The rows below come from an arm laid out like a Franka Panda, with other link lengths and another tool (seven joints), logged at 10 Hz.
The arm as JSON. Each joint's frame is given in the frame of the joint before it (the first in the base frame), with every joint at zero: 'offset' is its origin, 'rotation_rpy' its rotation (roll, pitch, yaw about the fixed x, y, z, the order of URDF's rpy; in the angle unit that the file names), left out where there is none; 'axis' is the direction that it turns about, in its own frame. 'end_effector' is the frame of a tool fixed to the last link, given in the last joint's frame.
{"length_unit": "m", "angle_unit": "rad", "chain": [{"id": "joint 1", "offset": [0.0, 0.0, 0.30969], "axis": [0.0, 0.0, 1.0]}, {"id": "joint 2", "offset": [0.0, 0.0, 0.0], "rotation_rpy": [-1.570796, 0.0, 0.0], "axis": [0.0, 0.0, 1.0]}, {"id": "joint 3", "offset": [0.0, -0.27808, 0.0], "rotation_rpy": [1.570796, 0.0, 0.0], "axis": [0.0, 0.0, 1.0]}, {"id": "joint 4", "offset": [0.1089, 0.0, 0.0], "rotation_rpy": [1.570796, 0.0, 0.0], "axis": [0.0, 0.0, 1.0]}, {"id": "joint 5", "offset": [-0.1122, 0.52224, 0.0], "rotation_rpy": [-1.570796, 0.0, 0.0], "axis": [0.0, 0.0, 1.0]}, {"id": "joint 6", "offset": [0.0, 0.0, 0.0], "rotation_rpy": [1.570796, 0.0, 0.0], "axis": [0.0, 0.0, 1.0]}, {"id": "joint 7", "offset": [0.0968, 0.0, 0.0], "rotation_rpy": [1.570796, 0.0, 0.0], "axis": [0.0, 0.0, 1.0]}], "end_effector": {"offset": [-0.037, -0.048, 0.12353], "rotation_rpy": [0.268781, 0.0, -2.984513]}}
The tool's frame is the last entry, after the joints.
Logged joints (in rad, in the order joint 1, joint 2, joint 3, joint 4, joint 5, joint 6, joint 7), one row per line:
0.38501 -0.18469 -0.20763 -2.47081 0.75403 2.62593 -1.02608
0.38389 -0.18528 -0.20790 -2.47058 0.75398 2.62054 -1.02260
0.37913 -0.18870 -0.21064 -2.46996 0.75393 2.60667 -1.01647
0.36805 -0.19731 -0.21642 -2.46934 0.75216 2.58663 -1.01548
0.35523 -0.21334 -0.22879 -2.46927 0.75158 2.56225 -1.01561
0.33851 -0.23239 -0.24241 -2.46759 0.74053 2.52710 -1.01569
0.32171 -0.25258 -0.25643 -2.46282 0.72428 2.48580 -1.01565
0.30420 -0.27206 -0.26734 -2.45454 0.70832 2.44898 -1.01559
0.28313 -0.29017 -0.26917 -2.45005 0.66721 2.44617 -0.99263
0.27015 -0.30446 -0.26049 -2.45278 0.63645 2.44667 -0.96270
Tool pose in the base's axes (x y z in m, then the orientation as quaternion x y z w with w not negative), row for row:
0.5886 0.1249 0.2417 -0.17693 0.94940 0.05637 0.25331
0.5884 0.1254 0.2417 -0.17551 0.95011 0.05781 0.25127
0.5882 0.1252 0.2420 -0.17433 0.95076 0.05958 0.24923
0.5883 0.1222 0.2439 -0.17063 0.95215 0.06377 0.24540
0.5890 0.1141 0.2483 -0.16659 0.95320 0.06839 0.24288
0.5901 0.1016 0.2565 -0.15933 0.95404 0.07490 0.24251
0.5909 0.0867 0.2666 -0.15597 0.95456 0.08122 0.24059
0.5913 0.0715 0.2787 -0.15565 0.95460 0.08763 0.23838
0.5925 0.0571 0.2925 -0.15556 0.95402 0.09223 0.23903
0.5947 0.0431 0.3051 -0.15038 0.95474 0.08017 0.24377
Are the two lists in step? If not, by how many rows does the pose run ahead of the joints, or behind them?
The pose runs 1 row behind the joints: the pose in row i belongs to the joints in row i - 1.
